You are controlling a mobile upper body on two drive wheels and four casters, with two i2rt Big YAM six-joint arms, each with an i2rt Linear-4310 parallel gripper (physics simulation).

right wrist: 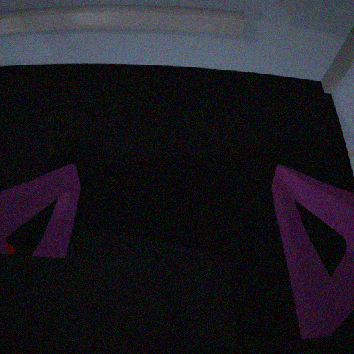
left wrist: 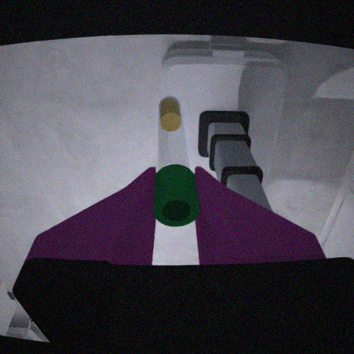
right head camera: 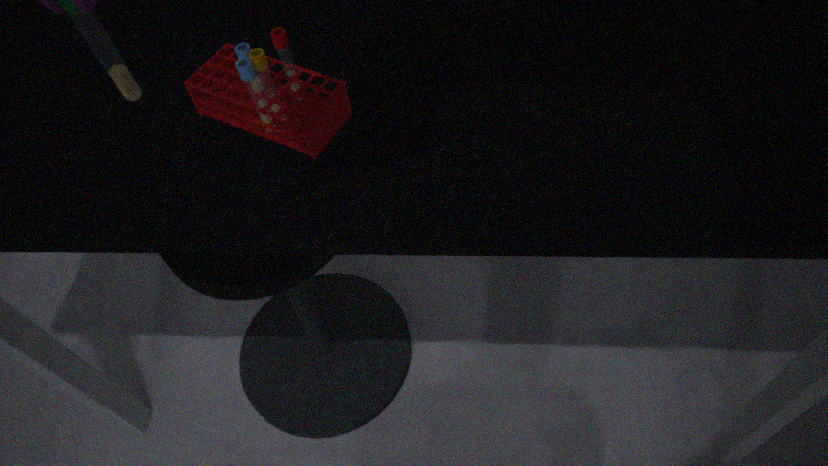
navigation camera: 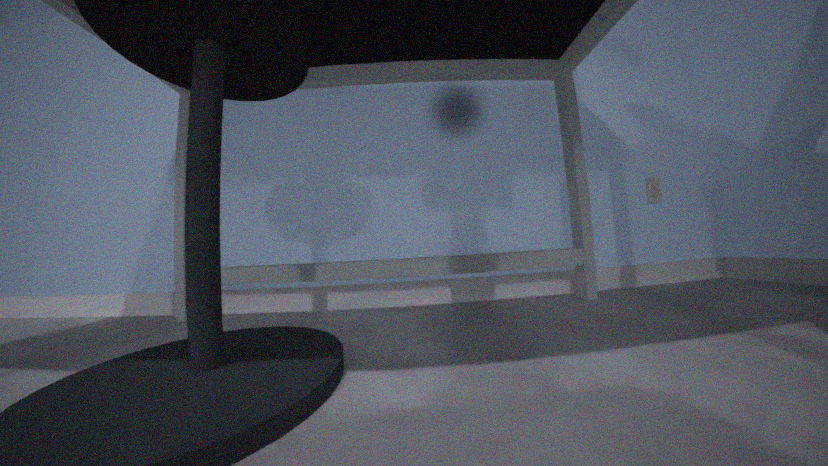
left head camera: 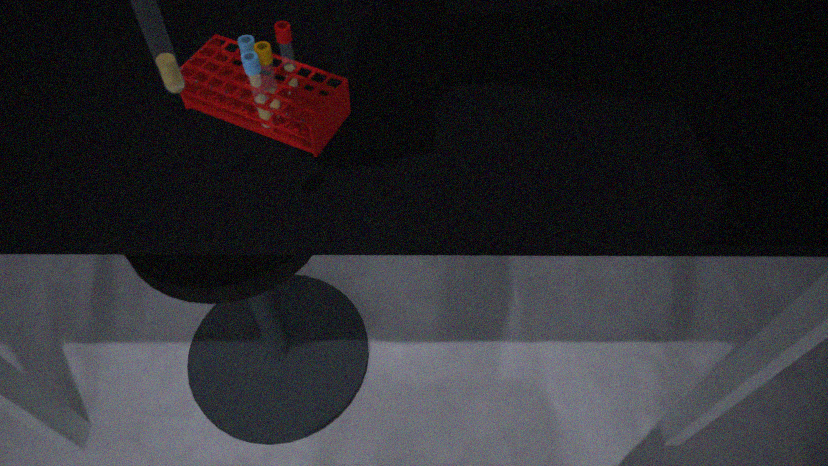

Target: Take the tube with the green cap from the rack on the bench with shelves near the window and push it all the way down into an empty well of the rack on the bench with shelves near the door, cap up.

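Places are measured from the left arm's base along level axes (x down, y left, z ahead), in metres.
Pixels of known places: left gripper, between the fingertips: [right head camera: 77,8].
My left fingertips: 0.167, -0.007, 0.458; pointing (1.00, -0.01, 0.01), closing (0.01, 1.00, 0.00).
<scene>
Ahead of a thing's pixels: the offset from my left fingertips to its top centre, as dx, dy, dz. "spot": to the spot under its first point. Level surfaces: height alone.
The tube with the green cap [left wrist: 176,195] is held between the purple fingers of my left gripper [left wrist: 175,178], which is shut on its cap. In the head views the clear lower part of this tube {spot: +0.062, +0.000, -0.003} [left head camera: 169,72] [right head camera: 125,82] hangs at the upper left, its tan-filled end pointing down, to the left of the red rack. The red rack {spot: +0.303, -0.090, +0.198} [left head camera: 333,118] [right head camera: 333,121] stands on the black bench top and holds two blue-capped tubes, a yellow-capped tube and a red-capped tube, with several empty wells around them. My right gripper [right wrist: 175,175] is wide open and empty above the dark bench top.
The black bench top {dx +0.329} [left head camera: 521,173] [right head camera: 521,173] has its near edge across the middle of the head views. A round stool seat {+0.583, +0.128, +0.293} [left head camera: 214,280] [right head camera: 240,280] juts from under that edge, above its disc base {+1.213, +0.128, +0.293} [left head camera: 278,399] [right head camera: 324,393] [navigation camera: 173,405]. A bench leg {spot: +0.839, -0.829, +0.710} [navigation camera: 573,185] stands by the blue wall.
</scene>
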